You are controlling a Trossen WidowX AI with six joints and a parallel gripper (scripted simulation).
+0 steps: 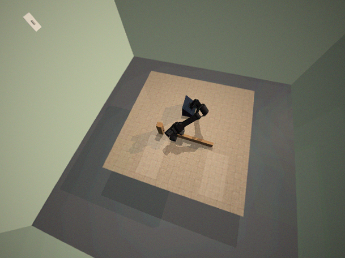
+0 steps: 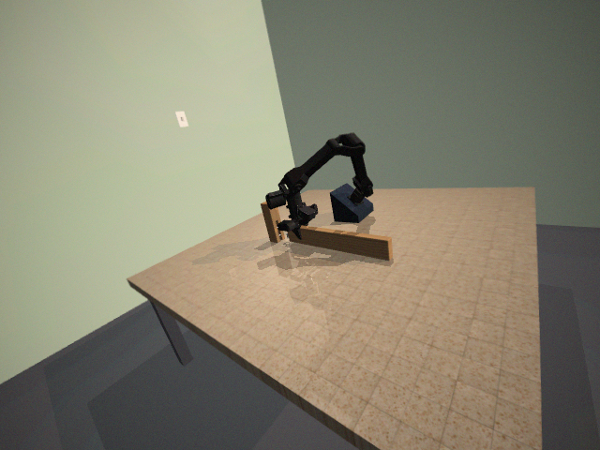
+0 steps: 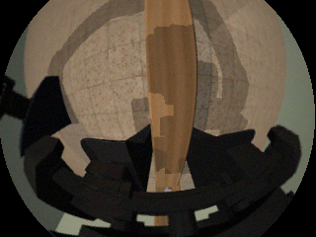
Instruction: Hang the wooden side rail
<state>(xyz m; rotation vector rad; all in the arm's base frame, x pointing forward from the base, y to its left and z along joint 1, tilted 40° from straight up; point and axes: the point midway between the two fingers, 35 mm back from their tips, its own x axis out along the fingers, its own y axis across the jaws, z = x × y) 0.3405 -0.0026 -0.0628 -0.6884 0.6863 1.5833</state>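
Now: the headboard post 1 cm ahead of my gripper tip, 15 cm to the right of it and 5 cm above it.
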